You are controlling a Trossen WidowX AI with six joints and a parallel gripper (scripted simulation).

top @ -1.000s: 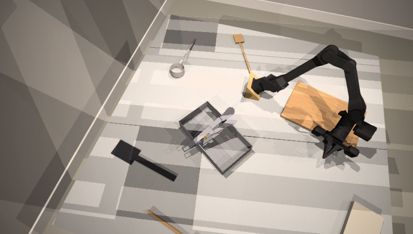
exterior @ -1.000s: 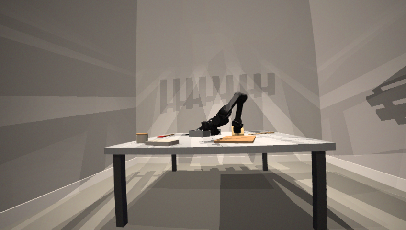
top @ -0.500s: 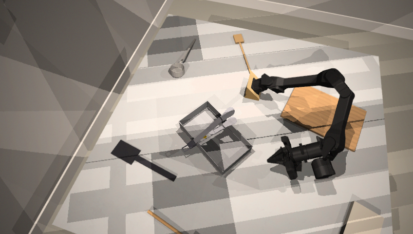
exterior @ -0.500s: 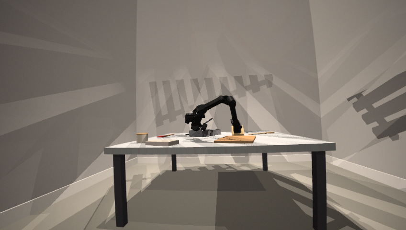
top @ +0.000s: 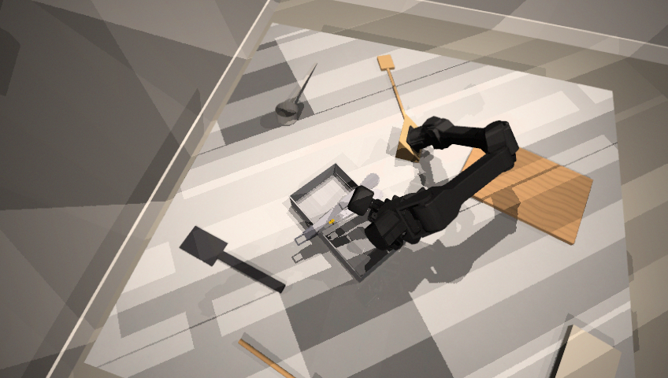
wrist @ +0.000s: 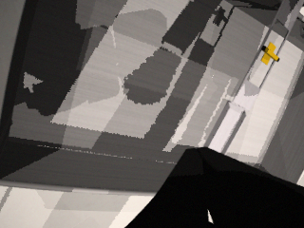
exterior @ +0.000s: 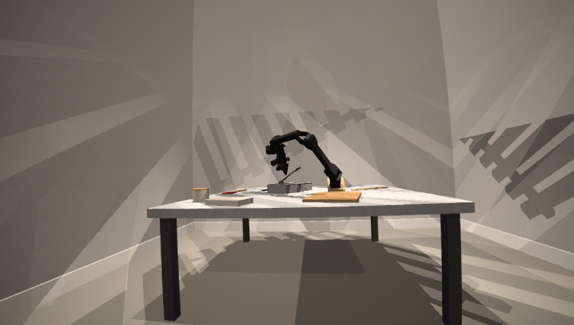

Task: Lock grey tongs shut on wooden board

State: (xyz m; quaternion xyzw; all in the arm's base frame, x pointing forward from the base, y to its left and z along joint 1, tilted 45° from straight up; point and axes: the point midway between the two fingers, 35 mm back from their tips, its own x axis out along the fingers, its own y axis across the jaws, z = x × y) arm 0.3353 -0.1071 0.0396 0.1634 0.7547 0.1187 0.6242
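Now: gripper tip 9 cm above the roasting tin, 7 cm to the left of it and 2 cm past it. Round my gripper tip: black spatula: 36 cm to the right, 17 cm ahead, 12 cm below; then beige block: 57 cm to the left, 20 cm ahead, 11 cm below; then wooden board: 41 cm to the left, 29 cm behind, 11 cm below.
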